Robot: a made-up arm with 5 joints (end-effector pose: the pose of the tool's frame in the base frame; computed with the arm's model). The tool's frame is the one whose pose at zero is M.
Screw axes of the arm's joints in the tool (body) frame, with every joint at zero. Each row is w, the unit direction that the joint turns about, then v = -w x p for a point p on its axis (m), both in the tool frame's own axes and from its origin. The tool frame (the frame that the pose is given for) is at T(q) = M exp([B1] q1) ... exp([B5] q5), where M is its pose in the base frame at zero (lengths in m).
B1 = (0, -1, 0, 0.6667, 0, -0.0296)
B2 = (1, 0, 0, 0, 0.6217, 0.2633)
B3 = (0, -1, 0, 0.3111, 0, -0.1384)
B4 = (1, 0, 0, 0, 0.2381, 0.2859)
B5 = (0, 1, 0, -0.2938, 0, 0.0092)
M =
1 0 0 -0.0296
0 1 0 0.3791
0 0 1 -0.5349
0 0 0 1
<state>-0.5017 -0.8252 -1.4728 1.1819 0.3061</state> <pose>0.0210 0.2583 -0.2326 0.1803 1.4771 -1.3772</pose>
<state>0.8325 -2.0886 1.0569 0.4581 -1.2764</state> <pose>0.2432 -0.1571 0.1344 -1.4456 -1.6761 1.7351</pose>
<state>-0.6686 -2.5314 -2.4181 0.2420 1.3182</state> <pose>0.2170 -0.1095 -0.2581 0.0362 -0.6525 2.9426</pose>
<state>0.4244 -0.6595 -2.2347 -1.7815 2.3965</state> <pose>-0.0124 0.3854 0.1193 1.2721 -1.2903 0.7801</pose>
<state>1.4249 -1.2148 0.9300 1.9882 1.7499</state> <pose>-0.0268 -0.4950 -0.1202 -0.9681 0.3147 0.7032</pose>
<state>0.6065 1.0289 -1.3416 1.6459 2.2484</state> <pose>0.3235 -0.0995 0.0466 -0.7810 -1.4164 -1.9211</pose>
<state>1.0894 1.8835 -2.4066 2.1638 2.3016</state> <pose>0.5223 0.3291 0.2826 -0.2021 -1.5186 -0.7634</pose>
